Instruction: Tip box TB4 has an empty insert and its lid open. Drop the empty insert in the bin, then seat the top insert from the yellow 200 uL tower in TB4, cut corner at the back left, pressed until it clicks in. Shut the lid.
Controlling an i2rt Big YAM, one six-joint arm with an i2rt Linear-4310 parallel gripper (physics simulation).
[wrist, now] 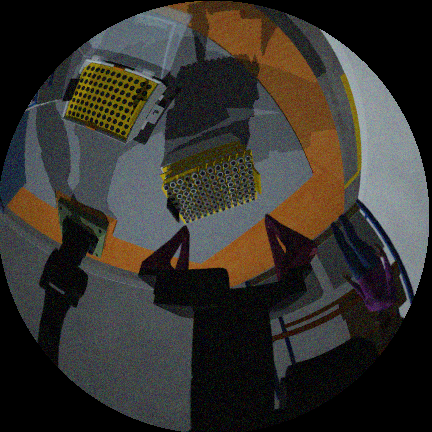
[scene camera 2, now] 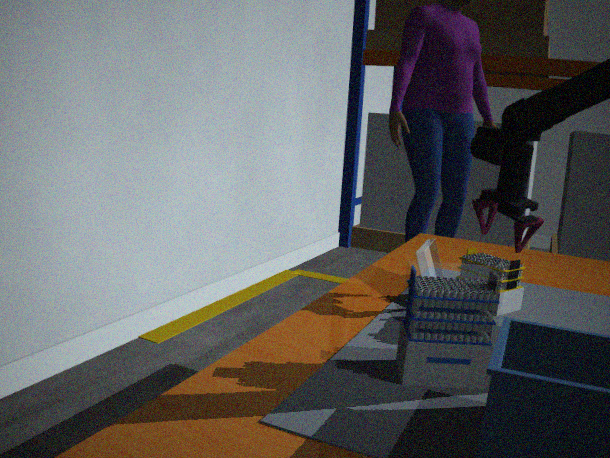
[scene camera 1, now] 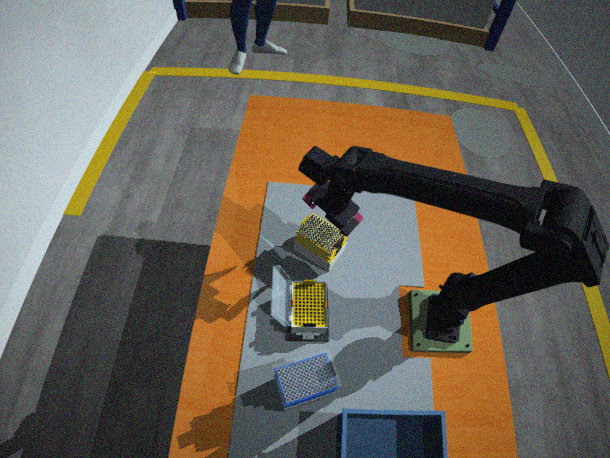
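Observation:
My gripper [scene camera 1: 334, 210] [scene camera 2: 502, 242] [wrist: 225, 223] is open and empty, fingers pointing down, above and a little to the far side of the yellow tower. The yellow tower [scene camera 1: 320, 235] [scene camera 2: 487, 270] [wrist: 212, 187] is a turned stack of tip-filled inserts on a pale base. Box TB4 [scene camera 1: 308, 330] stands nearer, holding a yellow insert [scene camera 1: 309, 305] [wrist: 107, 100] with dark, empty holes. Its clear lid [scene camera 1: 281, 295] [scene camera 2: 428, 257] stands open on the left in scene camera 1. The blue bin [scene camera 1: 393, 412] [scene camera 2: 550, 378] [wrist: 12, 165] is at the near right. The tower's cut corner is not clear.
A blue tower [scene camera 1: 306, 380] [scene camera 2: 450, 320] of tip-filled inserts stands between TB4 and the bin. The arm's green base plate [scene camera 1: 419, 342] [wrist: 101, 245] is to the right of TB4 in scene camera 1. A person [scene camera 1: 239, 30] [scene camera 2: 440, 65] [wrist: 375, 285] stands beyond the orange table.

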